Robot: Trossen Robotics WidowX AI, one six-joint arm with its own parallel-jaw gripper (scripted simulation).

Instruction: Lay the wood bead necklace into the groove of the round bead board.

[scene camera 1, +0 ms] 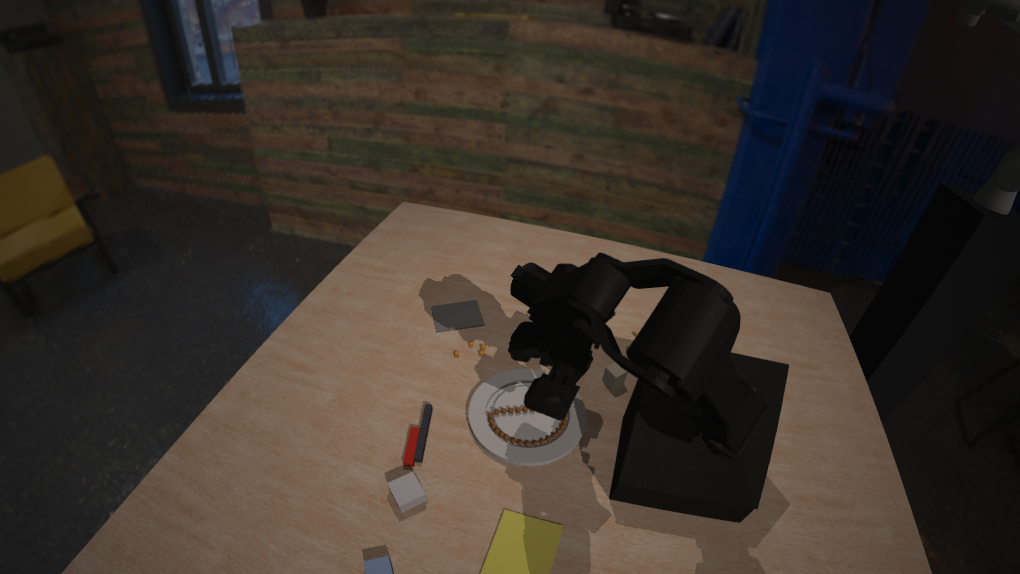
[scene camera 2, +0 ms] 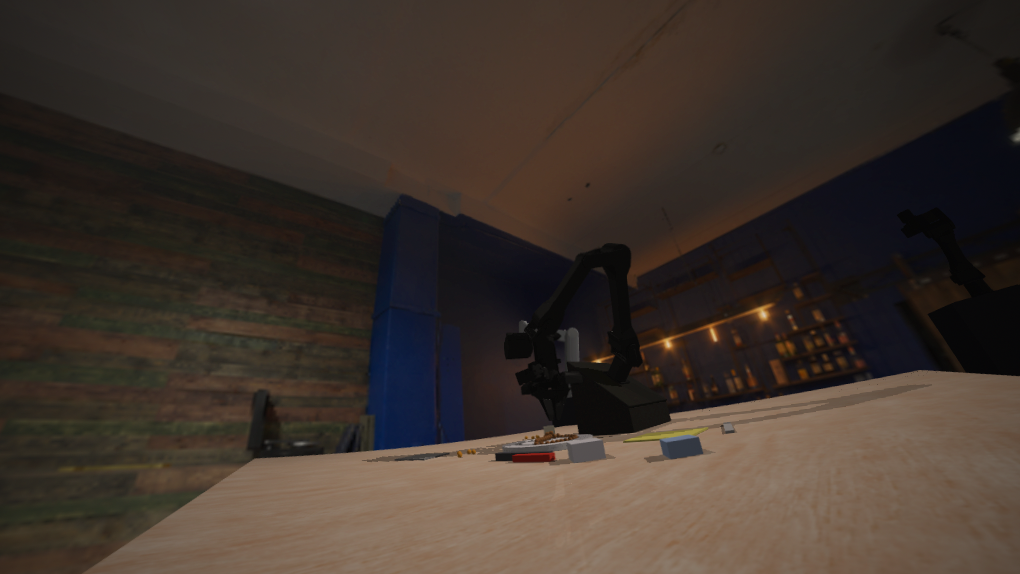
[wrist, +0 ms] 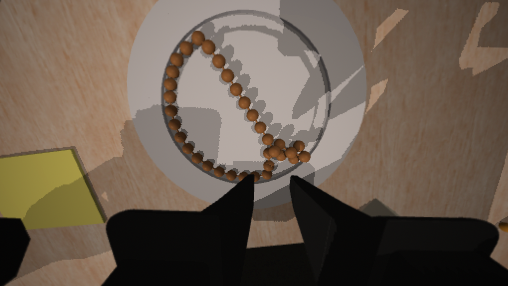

Path:
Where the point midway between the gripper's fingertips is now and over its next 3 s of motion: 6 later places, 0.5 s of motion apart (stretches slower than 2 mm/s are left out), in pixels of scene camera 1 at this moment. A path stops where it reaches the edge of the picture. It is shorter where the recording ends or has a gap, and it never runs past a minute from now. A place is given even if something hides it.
My gripper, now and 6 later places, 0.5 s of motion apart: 560, 398; 559, 402; 559, 409; 560, 408; 565, 404; 565, 405; 565, 406

